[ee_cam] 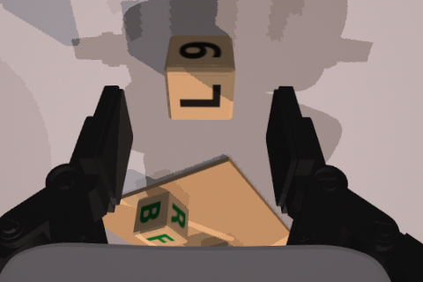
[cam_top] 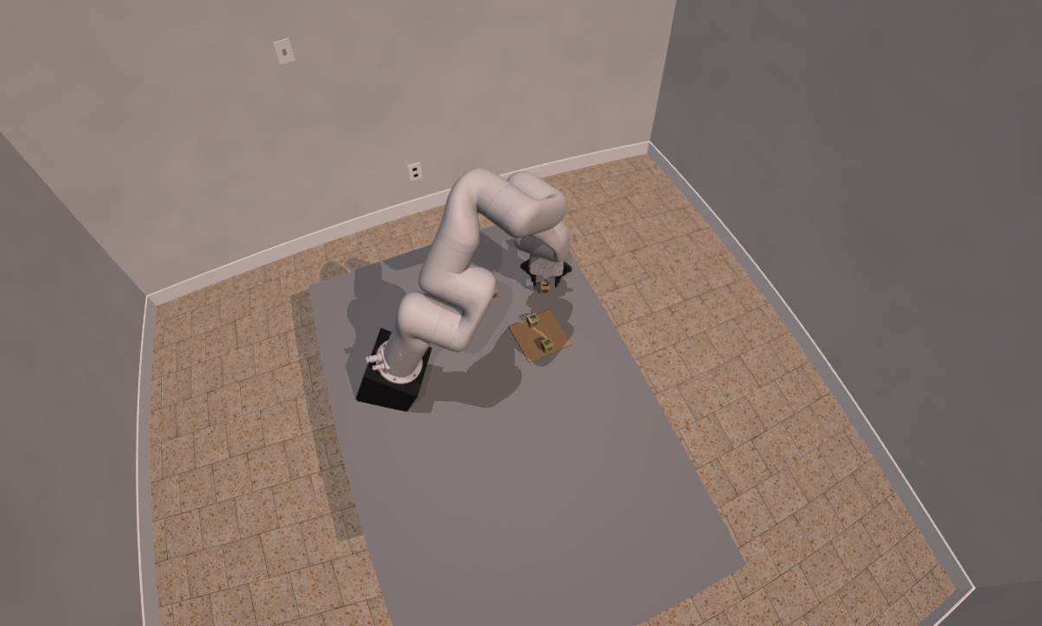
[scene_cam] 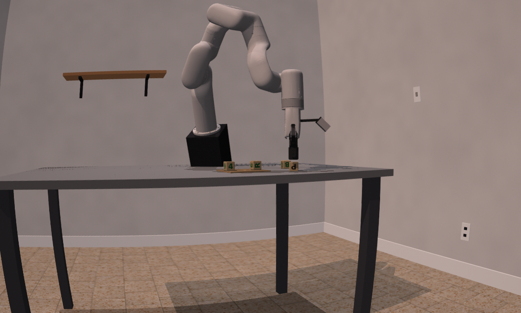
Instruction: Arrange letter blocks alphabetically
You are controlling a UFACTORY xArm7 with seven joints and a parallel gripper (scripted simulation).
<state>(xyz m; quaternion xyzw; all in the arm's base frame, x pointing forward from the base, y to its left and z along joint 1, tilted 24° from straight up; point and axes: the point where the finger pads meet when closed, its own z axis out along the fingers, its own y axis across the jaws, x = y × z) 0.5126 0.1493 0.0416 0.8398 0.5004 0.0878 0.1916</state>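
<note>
My gripper is now 40 mm above the wooden block. From my hand the other things lie so: mat 140 mm to the right, 90 mm behind, 50 mm below.
</note>
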